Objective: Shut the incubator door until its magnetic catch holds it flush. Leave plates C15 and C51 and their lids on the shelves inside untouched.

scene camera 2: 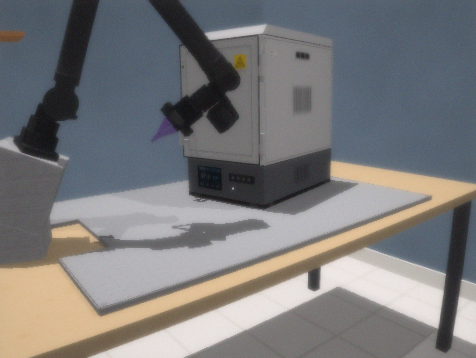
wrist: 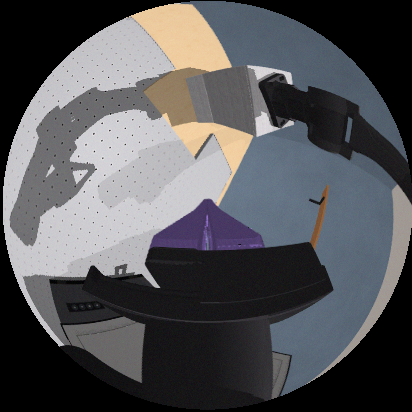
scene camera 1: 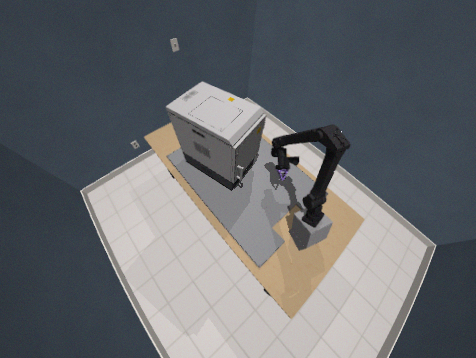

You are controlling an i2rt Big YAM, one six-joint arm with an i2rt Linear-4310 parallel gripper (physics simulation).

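Note:
The incubator stands upright at the back of the grey board. Its pale door lies against the front, with no clear gap in either scene view; whether the catch holds it fully flush is too fine to tell. A small handle sits at the door's free side. My gripper is shut and empty, its purple fingers pointing down and away from the door. It is in front of the door, apart from it in scene camera 1. Plates C15 and C51 and their lids are hidden inside.
The grey perforated board lies on the wooden table. The arm's grey pedestal stands at the other end. An orange-brown wall piece shows beyond.

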